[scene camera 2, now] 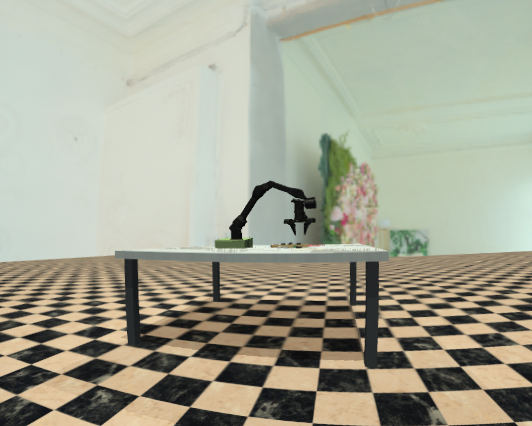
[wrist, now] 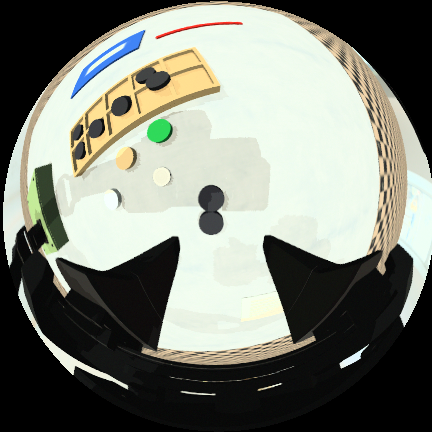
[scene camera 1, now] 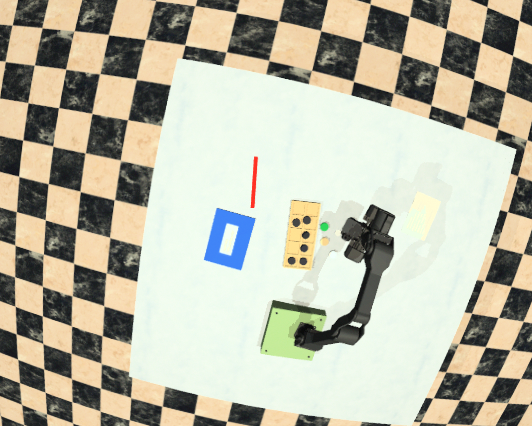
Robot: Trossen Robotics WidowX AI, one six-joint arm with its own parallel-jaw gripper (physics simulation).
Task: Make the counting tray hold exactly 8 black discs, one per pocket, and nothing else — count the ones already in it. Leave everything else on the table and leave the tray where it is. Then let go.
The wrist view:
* my gripper
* tan counting tray
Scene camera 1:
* my gripper
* tan counting tray
